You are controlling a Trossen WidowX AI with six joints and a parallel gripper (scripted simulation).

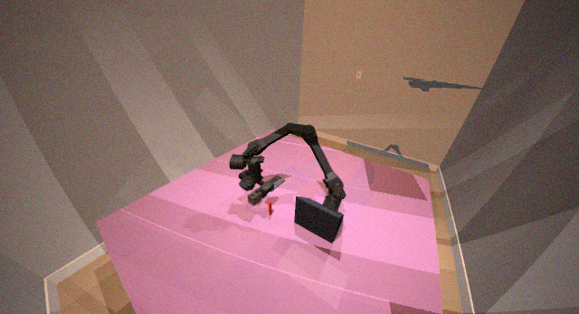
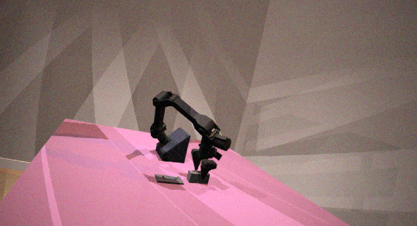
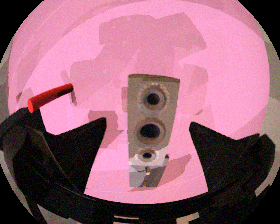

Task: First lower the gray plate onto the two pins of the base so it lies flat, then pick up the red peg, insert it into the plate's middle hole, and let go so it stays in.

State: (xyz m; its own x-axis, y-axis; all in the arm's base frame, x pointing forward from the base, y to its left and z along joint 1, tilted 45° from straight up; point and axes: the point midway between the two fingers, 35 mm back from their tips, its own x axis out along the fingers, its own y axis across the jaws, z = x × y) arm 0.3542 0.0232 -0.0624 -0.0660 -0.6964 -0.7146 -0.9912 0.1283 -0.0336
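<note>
The thick gray plate is right at my gripper tip. The rest, counted from my gripper tip: flat gray base (140 mm to the right, 30 mm below, 10 mm behind); red peg (110 mm behind, 40 mm to the left).
</note>
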